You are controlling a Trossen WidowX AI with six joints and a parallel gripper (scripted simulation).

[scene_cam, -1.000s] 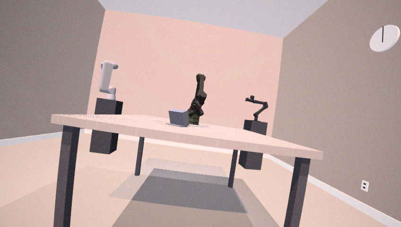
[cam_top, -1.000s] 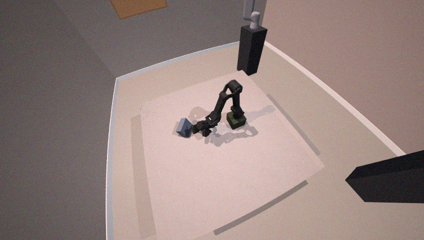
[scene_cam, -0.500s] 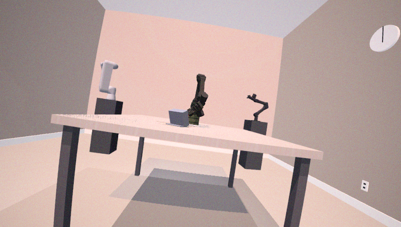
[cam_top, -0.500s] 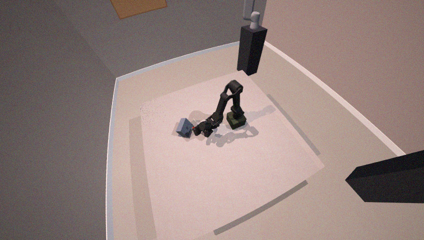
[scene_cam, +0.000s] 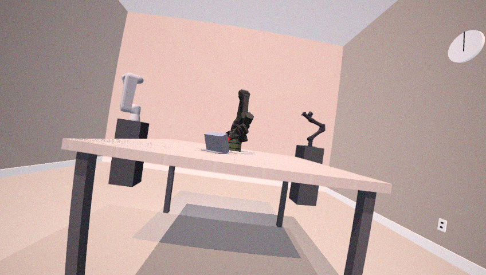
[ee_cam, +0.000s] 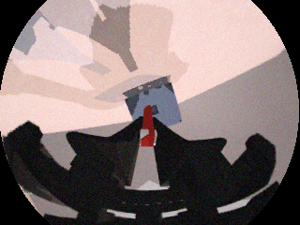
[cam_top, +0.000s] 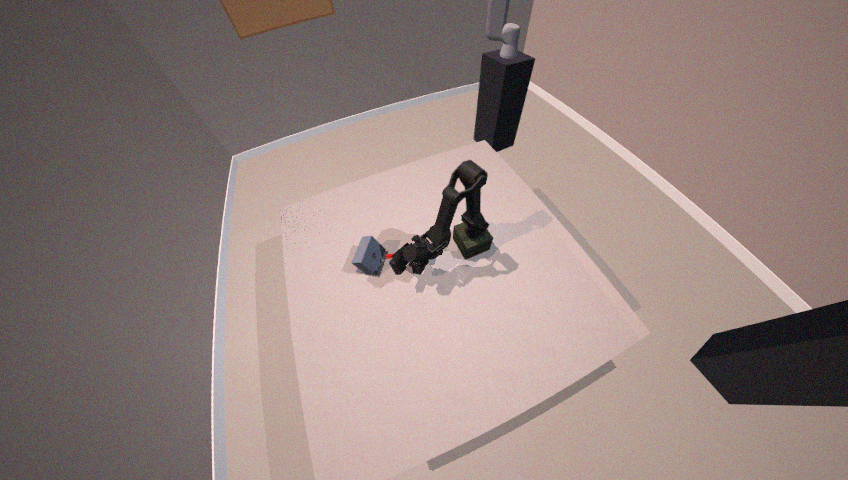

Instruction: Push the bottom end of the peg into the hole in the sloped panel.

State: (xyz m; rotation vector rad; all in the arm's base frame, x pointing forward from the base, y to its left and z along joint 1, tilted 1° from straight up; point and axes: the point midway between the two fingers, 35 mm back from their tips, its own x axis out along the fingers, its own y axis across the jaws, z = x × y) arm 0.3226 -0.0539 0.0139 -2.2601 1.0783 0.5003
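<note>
Right now the sloped panel is 90 mm ahead of my gripper tip, 70 mm to the right of it and 40 mm below it. The rest, counted from my gripper tip: red peg (10 mm behind, 10 mm to the left, 10 mm above).
</note>
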